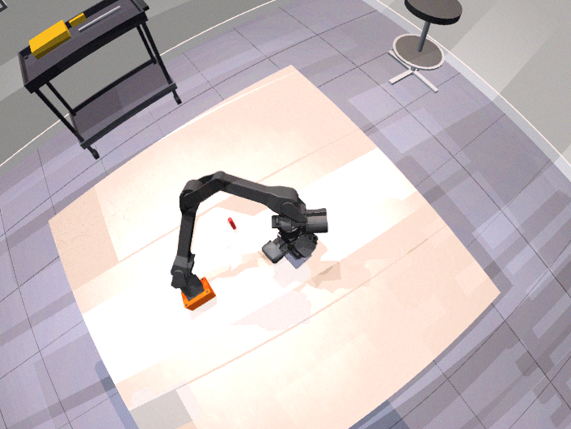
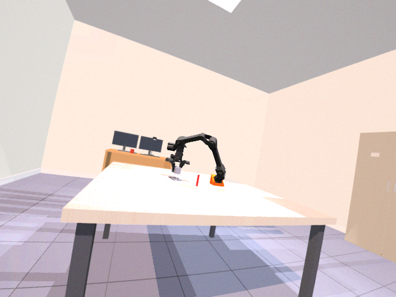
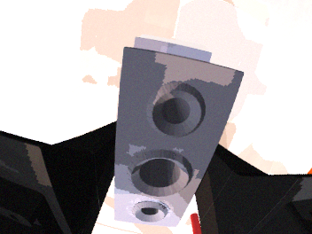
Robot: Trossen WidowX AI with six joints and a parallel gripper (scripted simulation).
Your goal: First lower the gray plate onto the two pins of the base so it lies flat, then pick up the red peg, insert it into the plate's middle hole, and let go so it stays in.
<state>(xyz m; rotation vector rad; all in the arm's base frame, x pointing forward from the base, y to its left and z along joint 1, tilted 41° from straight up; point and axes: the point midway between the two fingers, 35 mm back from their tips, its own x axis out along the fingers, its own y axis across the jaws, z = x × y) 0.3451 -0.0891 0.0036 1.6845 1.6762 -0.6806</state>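
My gripper tip is 50 mm above the flat base. The rest, counted from my gripper tip: red peg 110 mm behind, 180 mm to the left, 20 mm below; then gray plate 30 mm above.
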